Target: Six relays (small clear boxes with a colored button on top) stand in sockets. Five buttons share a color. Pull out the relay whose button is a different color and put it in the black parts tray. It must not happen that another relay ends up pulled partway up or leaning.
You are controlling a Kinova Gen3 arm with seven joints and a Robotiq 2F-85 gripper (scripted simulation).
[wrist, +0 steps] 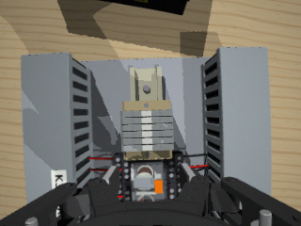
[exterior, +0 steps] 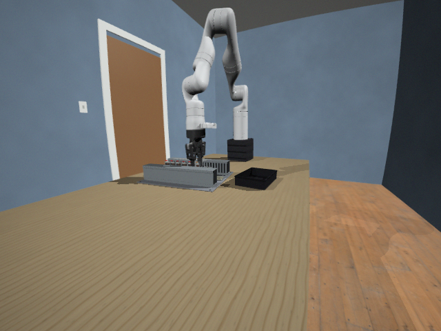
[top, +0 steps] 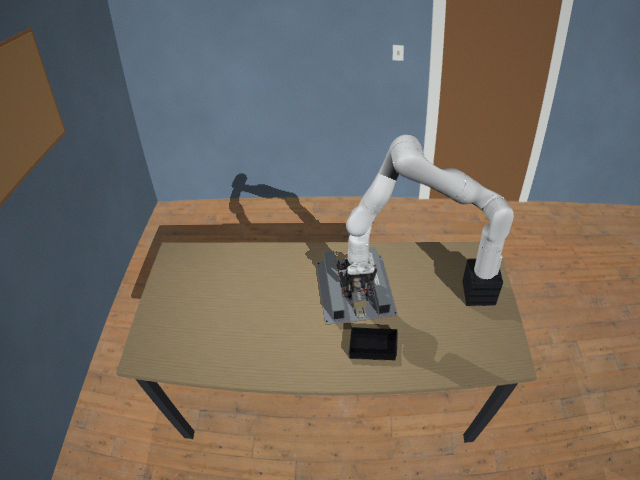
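My hand is 1 cm above the clear relay. From my hand the other things lie so: grey panel (4 cm to the right, 6 cm below); then black parts tray (4 cm behind, 24 cm to the left, 4 cm below).
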